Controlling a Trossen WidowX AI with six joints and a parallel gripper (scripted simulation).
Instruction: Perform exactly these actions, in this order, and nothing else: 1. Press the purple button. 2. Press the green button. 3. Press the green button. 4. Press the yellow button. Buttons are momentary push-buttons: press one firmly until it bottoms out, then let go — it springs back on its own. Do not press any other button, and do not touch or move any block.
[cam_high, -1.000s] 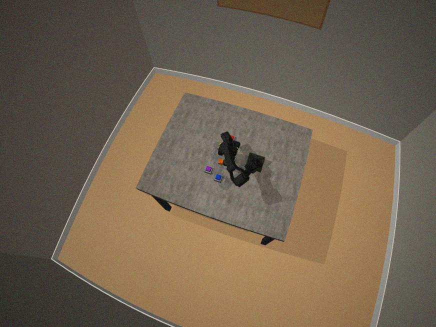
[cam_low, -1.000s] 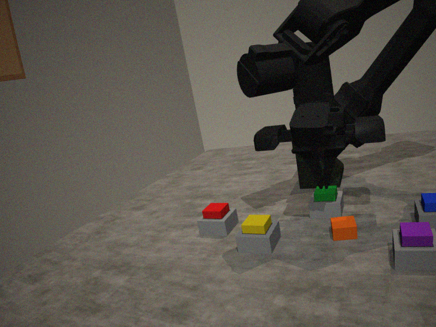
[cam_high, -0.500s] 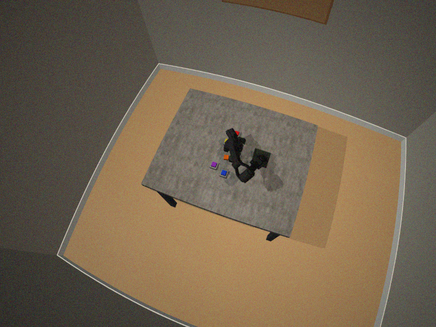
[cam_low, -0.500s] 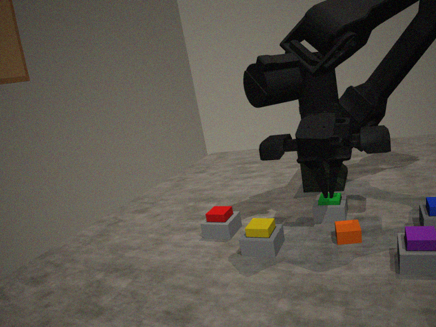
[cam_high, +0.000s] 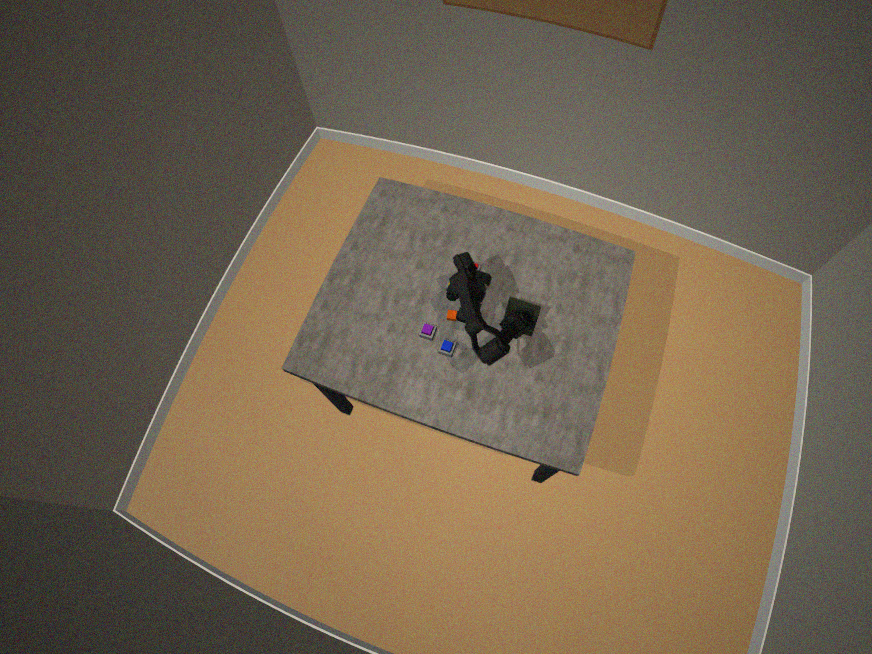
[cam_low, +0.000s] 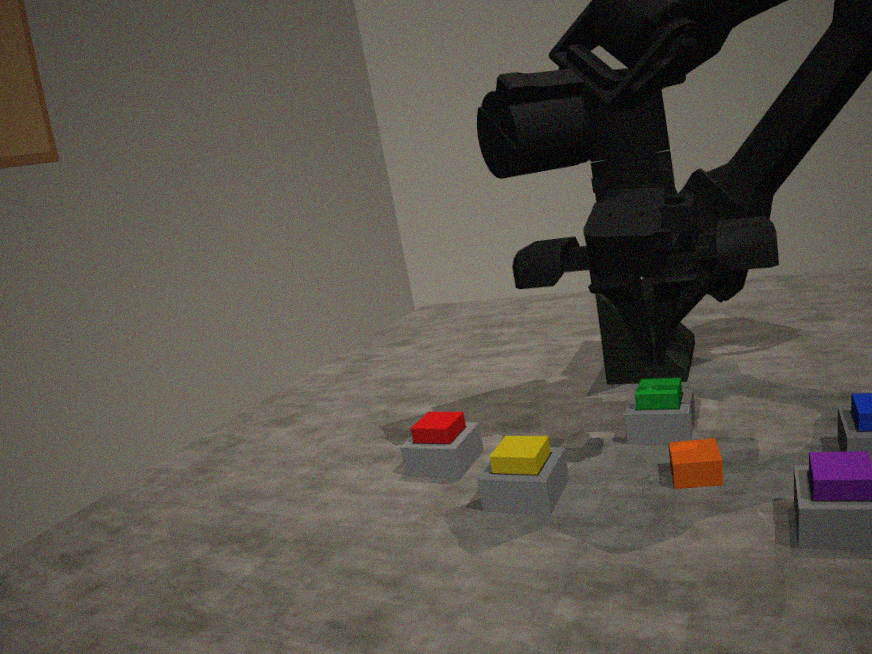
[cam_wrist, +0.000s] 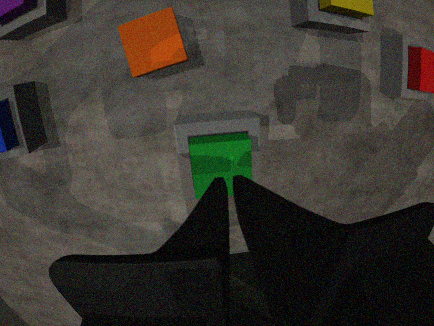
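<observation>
The green button is 2 cm below my gripper tip. Also, from my gripper tip: orange block (7 cm ahead, 5 cm below, 3 cm to the left); then blue button (15 cm to the left, 6 cm ahead, 2 cm below); then yellow button (10 cm ahead, 9 cm to the right, 2 cm below).
</observation>
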